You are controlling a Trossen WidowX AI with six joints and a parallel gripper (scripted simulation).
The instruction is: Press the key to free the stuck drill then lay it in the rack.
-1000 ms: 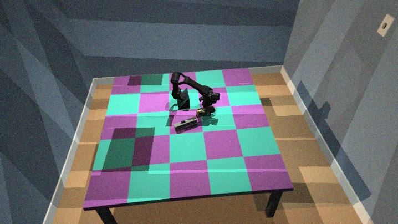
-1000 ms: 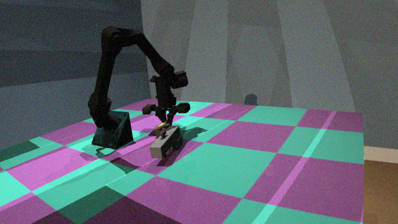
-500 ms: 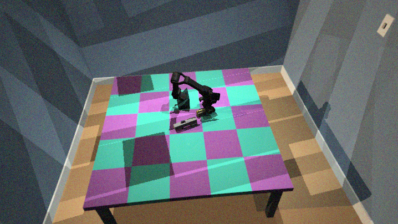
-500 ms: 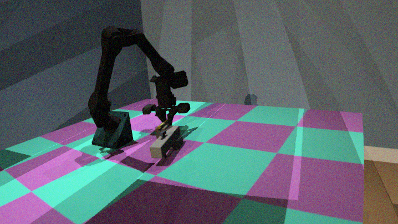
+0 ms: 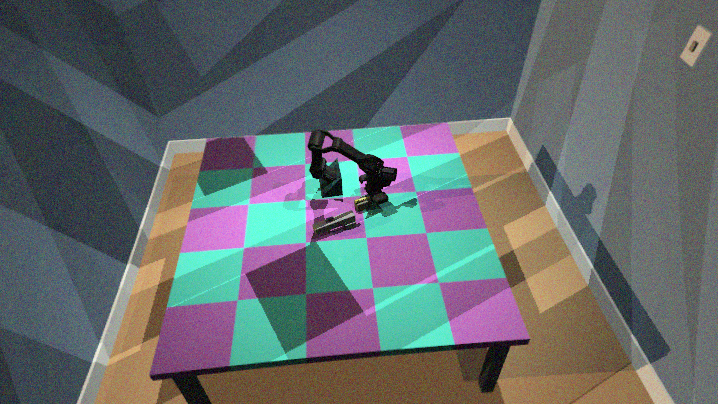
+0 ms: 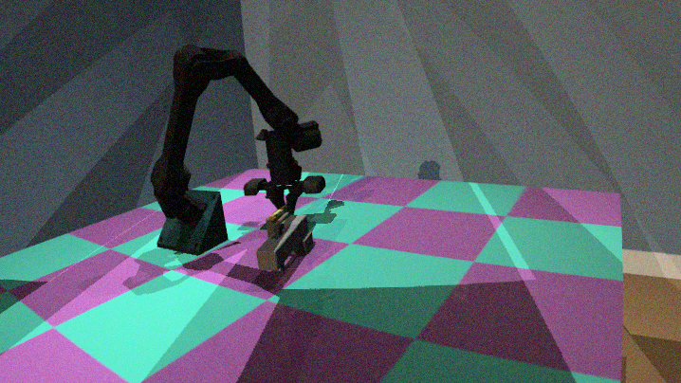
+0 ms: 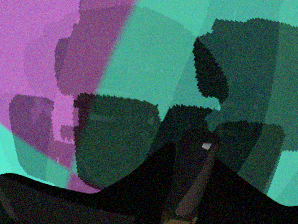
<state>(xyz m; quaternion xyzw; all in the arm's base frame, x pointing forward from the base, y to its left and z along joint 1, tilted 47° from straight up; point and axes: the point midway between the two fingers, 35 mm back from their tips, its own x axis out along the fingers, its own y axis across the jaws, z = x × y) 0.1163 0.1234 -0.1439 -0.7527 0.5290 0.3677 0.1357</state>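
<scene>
The drill is 4 cm to the right of my gripper tip, 3 cm above it and 1 cm ahead of it. Also, from my gripper tip: dark block: 17 cm to the right, 16 cm ahead, 3 cm above.
</scene>
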